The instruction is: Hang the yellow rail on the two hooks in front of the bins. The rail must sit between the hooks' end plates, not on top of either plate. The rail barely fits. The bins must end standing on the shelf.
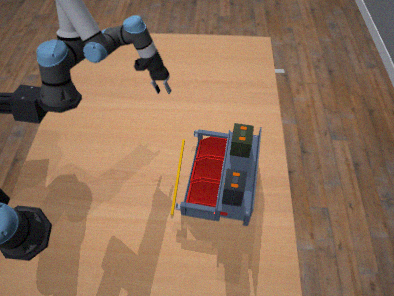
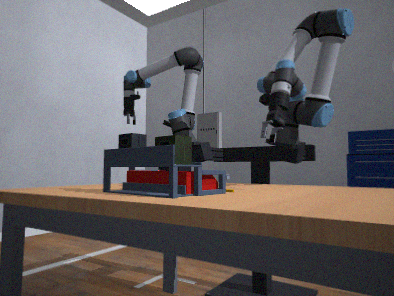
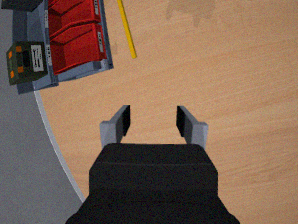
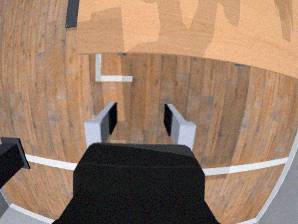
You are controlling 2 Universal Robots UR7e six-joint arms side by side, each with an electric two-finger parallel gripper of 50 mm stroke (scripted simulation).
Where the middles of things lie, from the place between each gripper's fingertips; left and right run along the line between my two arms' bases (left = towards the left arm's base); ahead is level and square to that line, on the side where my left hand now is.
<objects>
My left hand [image 2: 267,140] is 320 mm short of the green box [image 3: 30,64], 240 mm to the left of it and 70 mm above it. From my left hand the other things lie so: grey-blue shelf [image 2: 152,156]: 330 mm to the right, 230 mm ahead, 150 mm below.
Right now my right hand is 69 cm short of the grey-blue shelf, 76 cm to the right of it and 35 cm above it. Round my right hand: green box 78 cm ahead, 85 cm to the left, 27 cm below.
</objects>
